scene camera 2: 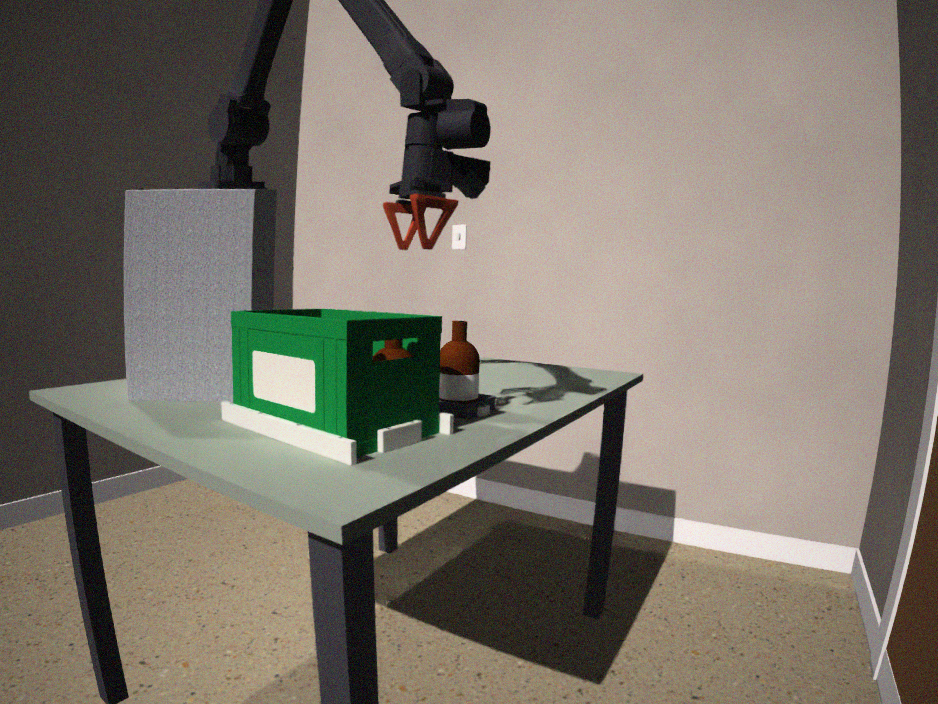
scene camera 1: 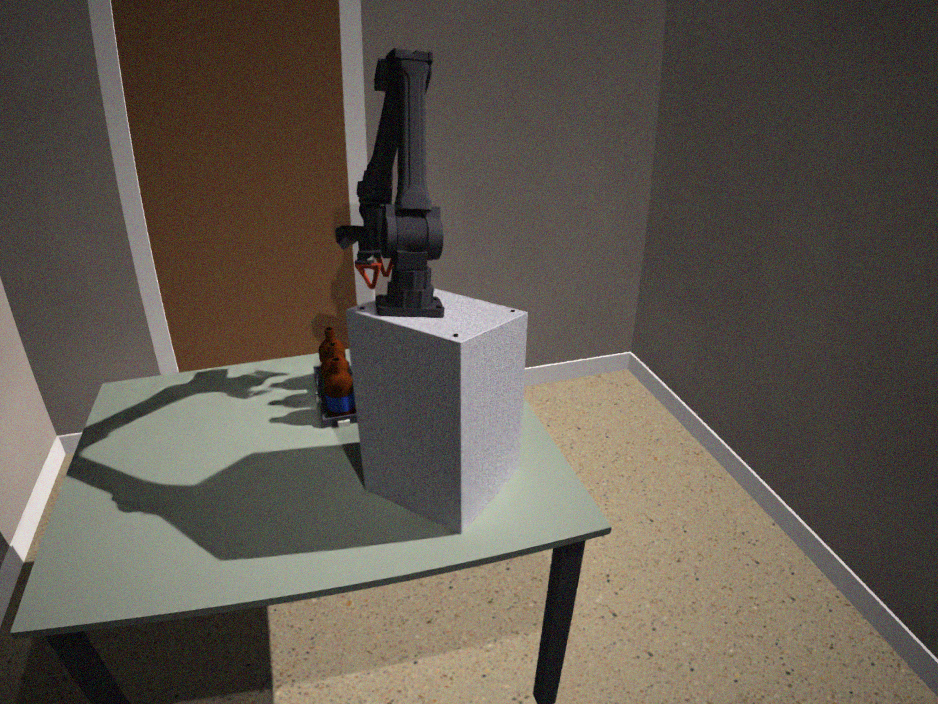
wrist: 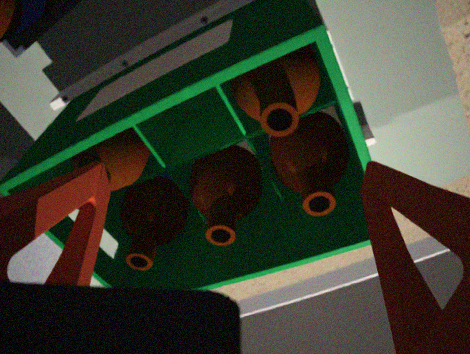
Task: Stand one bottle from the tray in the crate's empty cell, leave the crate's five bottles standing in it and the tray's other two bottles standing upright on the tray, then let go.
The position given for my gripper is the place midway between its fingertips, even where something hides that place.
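Through scene camera 1 I can see my gripper (scene camera 1: 379, 282). Scene camera 2 gives me the gripper (scene camera 2: 414, 249) as well, and from the wrist I see the same gripper (wrist: 235, 175).
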